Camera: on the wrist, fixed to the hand. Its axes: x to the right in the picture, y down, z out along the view.
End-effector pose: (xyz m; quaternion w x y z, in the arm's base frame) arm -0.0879 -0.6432 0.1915 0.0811 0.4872 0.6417 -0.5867
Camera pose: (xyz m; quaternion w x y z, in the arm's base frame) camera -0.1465 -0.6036 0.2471 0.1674 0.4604 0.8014 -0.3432
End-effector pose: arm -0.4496 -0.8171 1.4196 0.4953 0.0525 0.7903 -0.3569
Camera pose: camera -0.5105 -0.8709 1.4584 0.4311 -0.0935 0.8898 -0.1169
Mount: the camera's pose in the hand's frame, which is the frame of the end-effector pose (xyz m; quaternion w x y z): 0.0134 -0.0862 -0.0221 0.9535 -0.2941 0.0605 -0.0246
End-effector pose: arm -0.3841 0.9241 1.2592 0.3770 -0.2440 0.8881 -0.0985
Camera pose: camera -0.3770 0.8428 1.2972 0.2316 -0.3594 0.8926 0.1432
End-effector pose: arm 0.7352 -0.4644 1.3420 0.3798 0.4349 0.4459 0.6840
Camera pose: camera 0.7215 -0.4314 1.2594 0.4799 0.2506 0.2577 0.8003
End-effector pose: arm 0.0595 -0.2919 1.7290 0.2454 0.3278 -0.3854 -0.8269
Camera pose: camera 0.0536 -0.2610 1.6447 0.3334 0.2999 -0.1014 -0.8880
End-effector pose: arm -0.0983 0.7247 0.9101 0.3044 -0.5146 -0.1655 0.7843
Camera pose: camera -0.0556 0.7977 0.9408 0.1682 -0.6236 -0.3827 0.6606
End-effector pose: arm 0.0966 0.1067 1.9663 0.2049 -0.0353 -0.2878 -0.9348
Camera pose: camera 0.0507 0.1543 1.9052 0.1794 -0.0303 0.0120 -0.9832
